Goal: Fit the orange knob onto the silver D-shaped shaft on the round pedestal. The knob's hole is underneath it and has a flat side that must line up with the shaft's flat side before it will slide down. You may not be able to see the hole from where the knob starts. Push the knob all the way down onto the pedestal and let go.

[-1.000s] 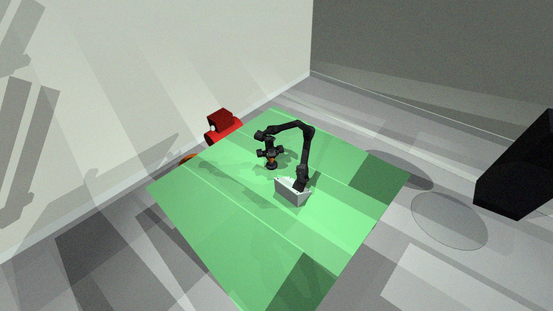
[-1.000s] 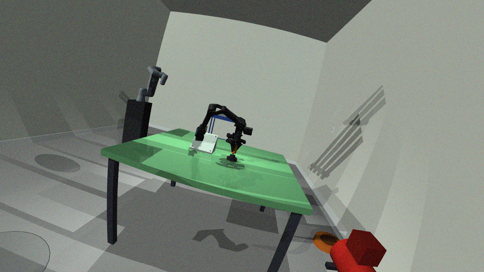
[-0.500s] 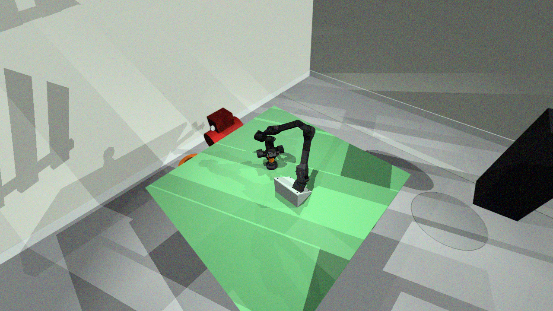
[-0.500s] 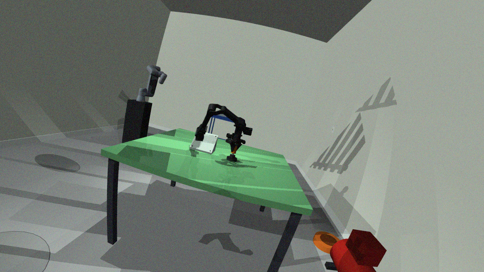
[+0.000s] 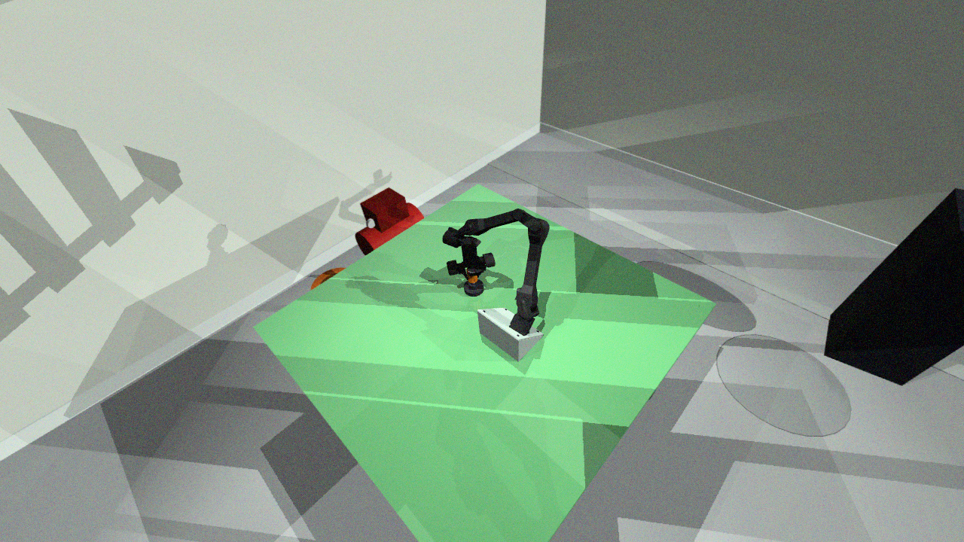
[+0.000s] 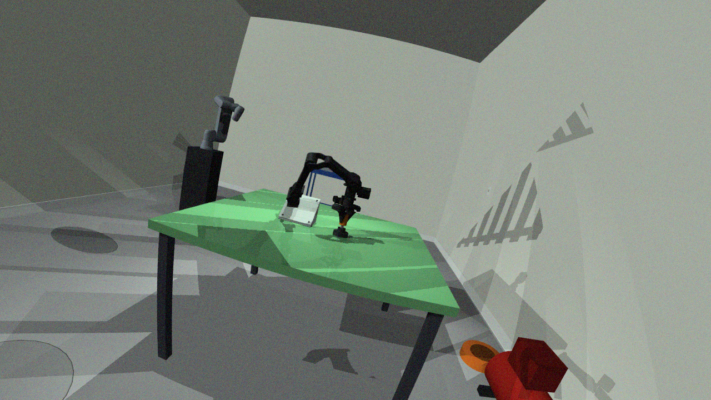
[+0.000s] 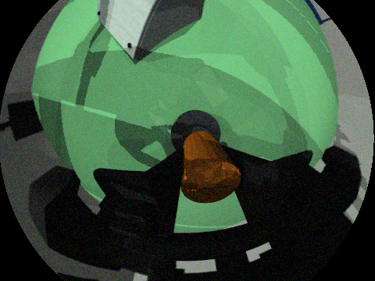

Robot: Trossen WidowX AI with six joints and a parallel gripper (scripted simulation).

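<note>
My gripper tip is now 30 mm below the orange knob. The rest, counted from my gripper tip: dark round pedestal: 40 mm below.
</note>
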